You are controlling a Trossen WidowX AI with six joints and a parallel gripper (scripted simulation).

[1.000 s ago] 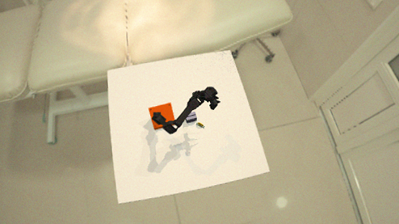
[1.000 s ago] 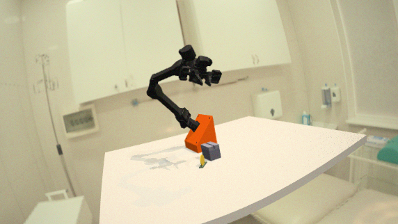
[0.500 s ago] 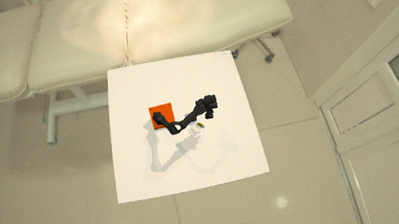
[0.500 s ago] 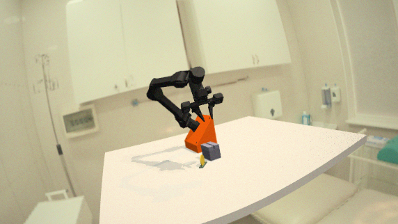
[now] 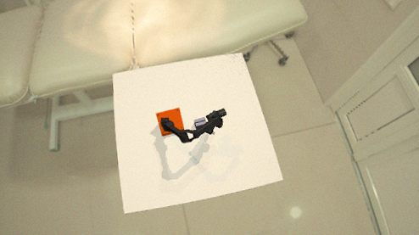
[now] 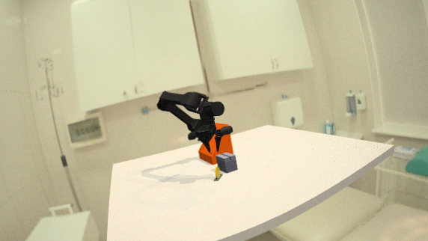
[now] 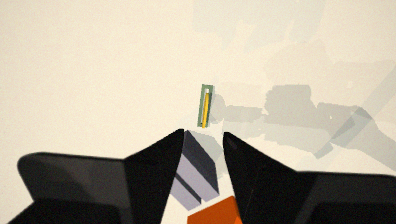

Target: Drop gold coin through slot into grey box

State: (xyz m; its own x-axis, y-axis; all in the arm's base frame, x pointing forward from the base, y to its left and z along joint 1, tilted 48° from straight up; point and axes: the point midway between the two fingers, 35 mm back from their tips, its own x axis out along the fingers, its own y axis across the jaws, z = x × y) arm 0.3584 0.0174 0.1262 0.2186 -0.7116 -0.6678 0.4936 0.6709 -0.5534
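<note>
Right now the gold coin is 10 cm below my gripper tip and 1 cm behind it.
</note>
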